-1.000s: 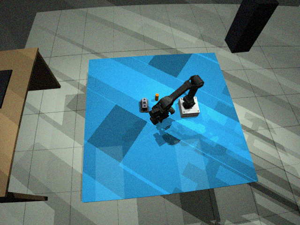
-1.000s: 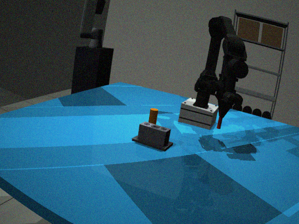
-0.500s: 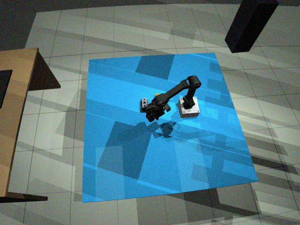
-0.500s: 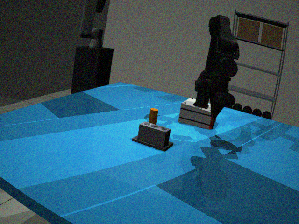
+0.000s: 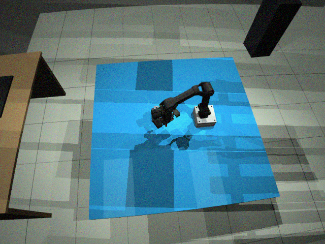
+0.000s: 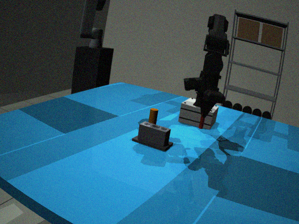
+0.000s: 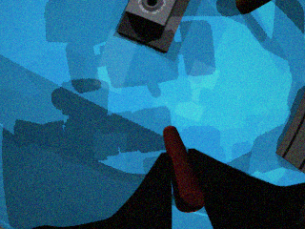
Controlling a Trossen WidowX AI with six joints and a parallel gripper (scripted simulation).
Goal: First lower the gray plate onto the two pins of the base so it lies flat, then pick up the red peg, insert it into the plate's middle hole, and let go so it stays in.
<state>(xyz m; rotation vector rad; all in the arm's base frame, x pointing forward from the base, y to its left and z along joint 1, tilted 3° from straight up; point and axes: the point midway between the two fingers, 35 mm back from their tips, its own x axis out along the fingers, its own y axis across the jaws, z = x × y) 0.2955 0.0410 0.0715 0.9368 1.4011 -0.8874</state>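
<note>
Right now my gripper tip is 4 cm short of the gray plate, 14 cm to the left of it and 7 cm above it. Round my gripper tip: red peg: right at my gripper tip; orange cylinder: 7 cm behind, 19 cm to the right, 8 cm below; dark base: 4 cm ahead, 14 cm to the right, 11 cm below.
</note>
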